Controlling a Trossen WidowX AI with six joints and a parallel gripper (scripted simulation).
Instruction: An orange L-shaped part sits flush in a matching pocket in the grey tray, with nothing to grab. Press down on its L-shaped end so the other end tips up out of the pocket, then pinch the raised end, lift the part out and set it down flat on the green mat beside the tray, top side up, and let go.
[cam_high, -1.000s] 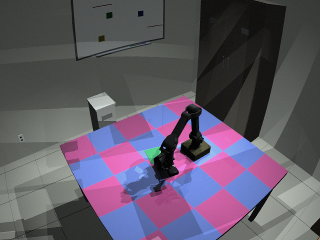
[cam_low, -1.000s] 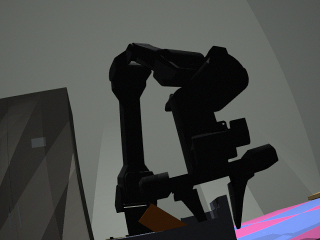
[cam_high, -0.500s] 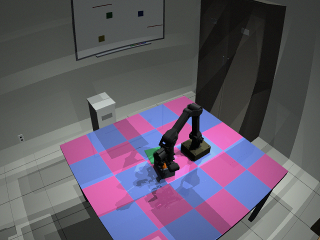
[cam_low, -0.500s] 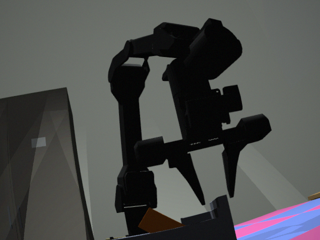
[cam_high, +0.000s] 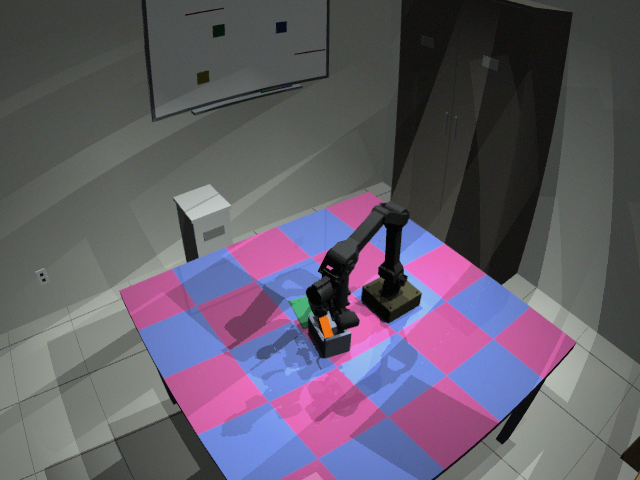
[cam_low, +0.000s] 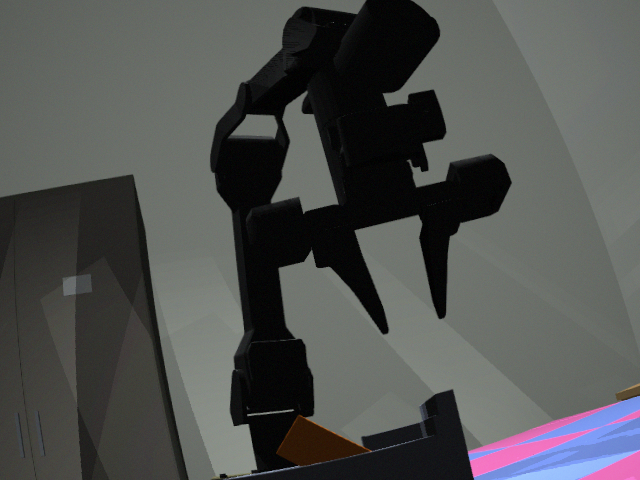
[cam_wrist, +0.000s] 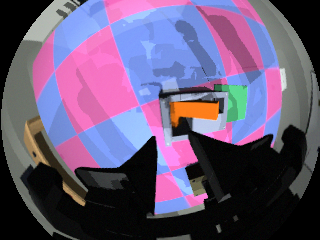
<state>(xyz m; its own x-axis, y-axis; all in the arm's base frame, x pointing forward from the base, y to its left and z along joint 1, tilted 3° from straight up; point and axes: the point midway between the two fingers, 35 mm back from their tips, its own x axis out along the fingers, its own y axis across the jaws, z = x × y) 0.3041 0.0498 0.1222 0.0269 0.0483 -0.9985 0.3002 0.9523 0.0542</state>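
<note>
Right now my gripper tip is 20 mm past the orange L-shaped part, 40 mm to the left of it and 100 mm above it. From my gripper tip the other things lie so: green mat (70 mm behind, 210 mm to the right, 160 mm below).
</note>
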